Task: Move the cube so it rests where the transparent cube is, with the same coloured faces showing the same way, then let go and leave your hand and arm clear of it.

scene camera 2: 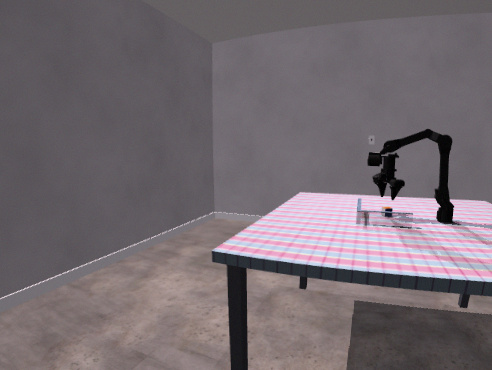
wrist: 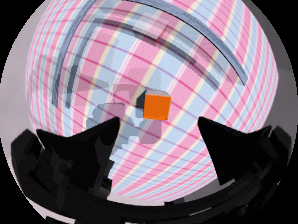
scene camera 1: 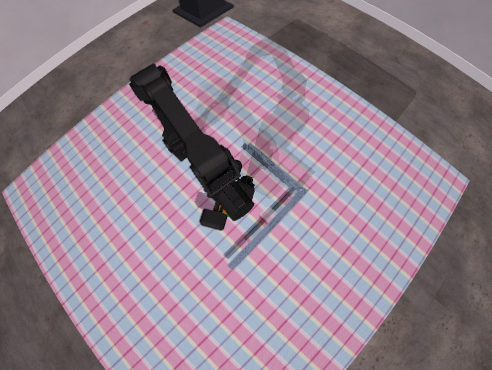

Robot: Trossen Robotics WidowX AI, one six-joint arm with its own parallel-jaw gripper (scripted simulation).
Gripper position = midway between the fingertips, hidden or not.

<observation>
In view: my gripper (scene camera 1: 225,202), a cube (wrist: 156,103) and a transparent cube (wrist: 149,28).
My gripper is seen too in the wrist view (wrist: 160,121).
</observation>
